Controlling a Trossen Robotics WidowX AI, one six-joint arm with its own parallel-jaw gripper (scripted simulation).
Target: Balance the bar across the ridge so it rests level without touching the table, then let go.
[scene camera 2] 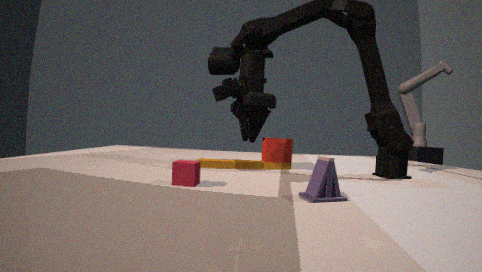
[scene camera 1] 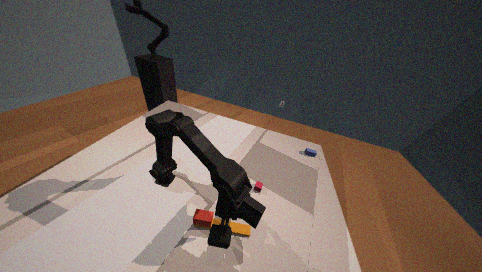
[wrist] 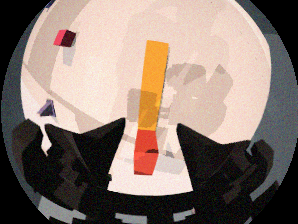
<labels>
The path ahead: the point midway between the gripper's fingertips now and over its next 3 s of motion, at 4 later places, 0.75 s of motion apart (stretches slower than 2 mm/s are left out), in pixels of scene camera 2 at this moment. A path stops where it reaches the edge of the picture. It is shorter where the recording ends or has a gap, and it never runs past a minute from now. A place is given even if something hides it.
The gripper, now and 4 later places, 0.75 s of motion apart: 248,141; 248,158; 249,164; 249,145; 250,124
</labels>
